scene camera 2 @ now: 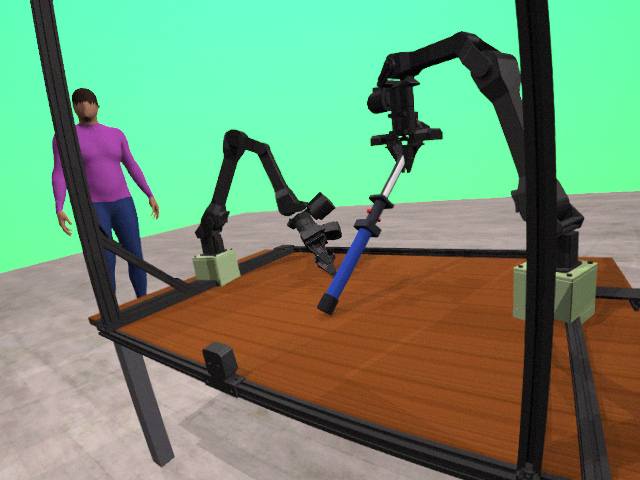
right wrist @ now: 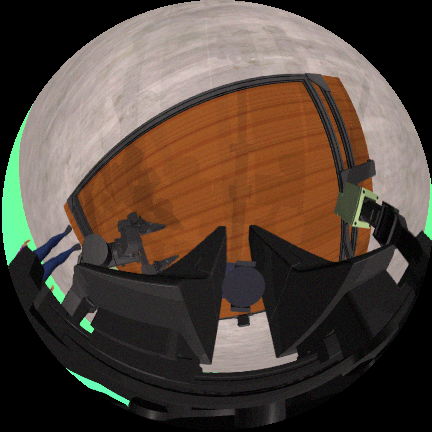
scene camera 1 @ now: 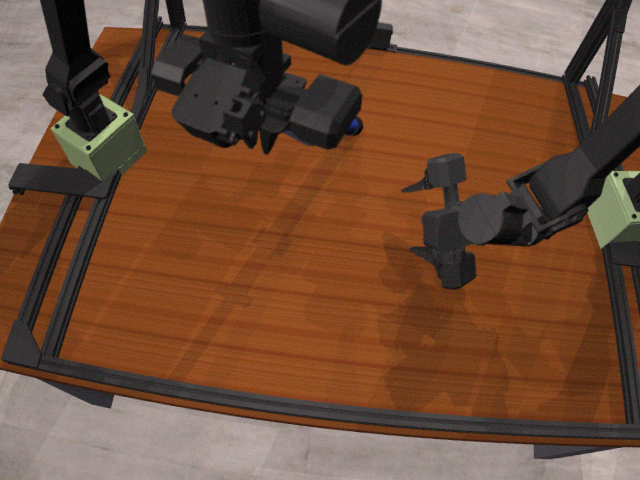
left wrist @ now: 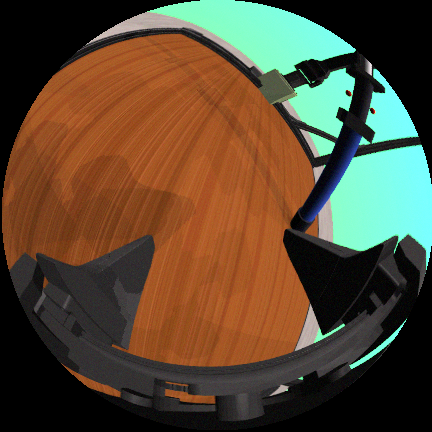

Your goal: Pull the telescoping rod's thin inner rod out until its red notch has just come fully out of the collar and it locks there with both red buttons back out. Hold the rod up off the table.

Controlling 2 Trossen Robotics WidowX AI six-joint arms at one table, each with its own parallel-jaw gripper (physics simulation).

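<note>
The telescoping rod slants in the air. Its blue handle has a black cap at the lower end, clear of the table. Above it is the dark collar section between two black flanges, with red buttons sticking out on both sides. The silver inner rod extends from it; no red notch shows. My right gripper is shut on the inner rod's upper end, above the collar. My left gripper is open and empty, low beside the handle, not touching it in scene camera 2.
The wooden table is edged by dark metal rails. Upright frame posts stand at its sides. A small black block sits on the near rail. A person stands beyond the table at the left.
</note>
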